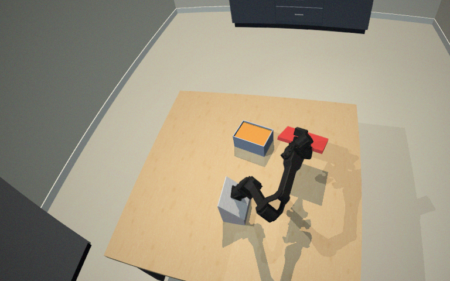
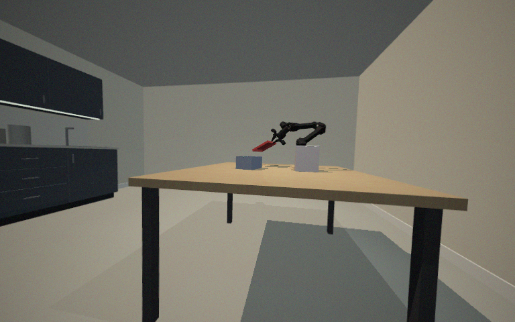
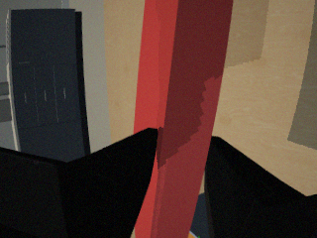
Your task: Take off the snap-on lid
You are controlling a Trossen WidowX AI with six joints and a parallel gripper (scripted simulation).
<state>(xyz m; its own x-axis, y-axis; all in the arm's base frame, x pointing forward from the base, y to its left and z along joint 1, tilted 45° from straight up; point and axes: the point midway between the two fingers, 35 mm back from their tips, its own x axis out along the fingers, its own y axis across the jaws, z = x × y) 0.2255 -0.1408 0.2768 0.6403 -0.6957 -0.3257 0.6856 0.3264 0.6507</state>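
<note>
The red lid lies 70 mm ahead of my gripper tip, 20 mm to the right of it and 40 mm below it. Round my gripper tip: storage box: 180 mm ahead, 260 mm to the left, 180 mm below.
</note>
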